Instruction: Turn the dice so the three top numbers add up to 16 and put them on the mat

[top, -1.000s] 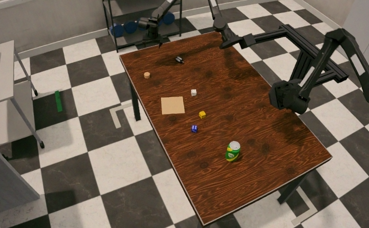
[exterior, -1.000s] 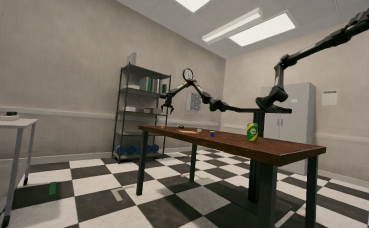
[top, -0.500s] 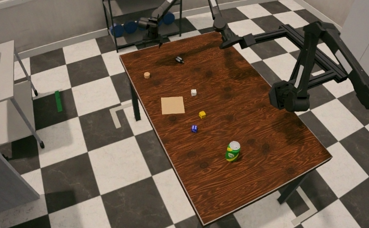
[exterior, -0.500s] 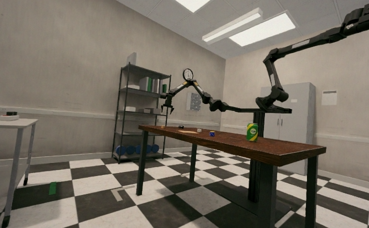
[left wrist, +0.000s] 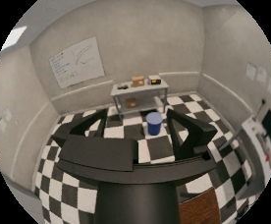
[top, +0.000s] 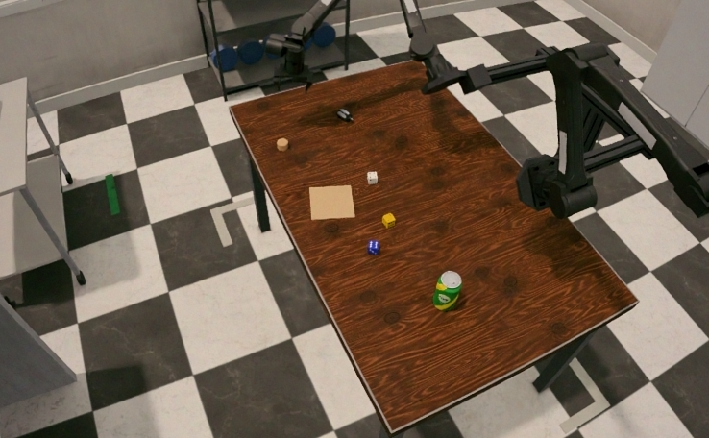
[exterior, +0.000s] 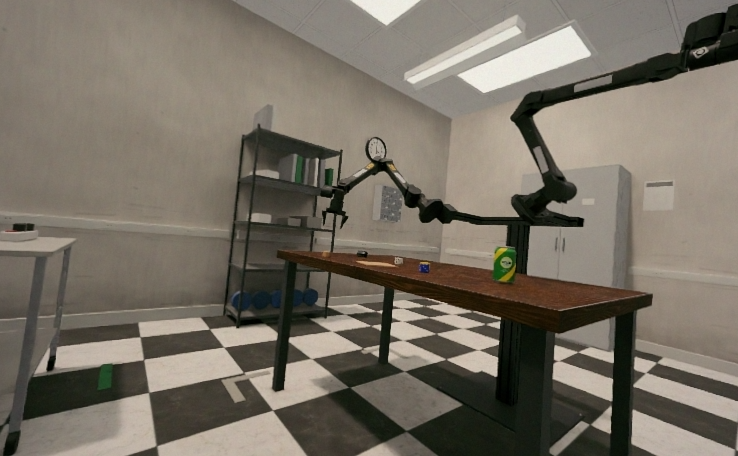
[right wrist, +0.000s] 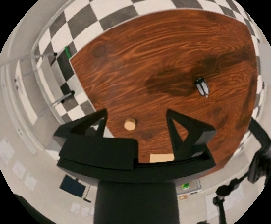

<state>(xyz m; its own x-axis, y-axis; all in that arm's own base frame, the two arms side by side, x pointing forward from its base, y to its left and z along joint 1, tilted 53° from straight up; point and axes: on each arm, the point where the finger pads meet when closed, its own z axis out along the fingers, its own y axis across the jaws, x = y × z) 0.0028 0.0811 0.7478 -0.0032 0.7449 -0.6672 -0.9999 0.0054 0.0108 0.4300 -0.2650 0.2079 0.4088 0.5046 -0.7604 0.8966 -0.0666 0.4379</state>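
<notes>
Right now the blue die is 670 mm to the left of my right hand, 150 mm below it and 10 mm ahead of it. From my right hand the other things lie so: yellow die 590 mm to the left, 150 mm below, 90 mm behind; then tan mat 430 mm to the left, 160 mm below, 40 mm ahead; then white die 400 mm to the left, 150 mm below, 130 mm behind.
</notes>
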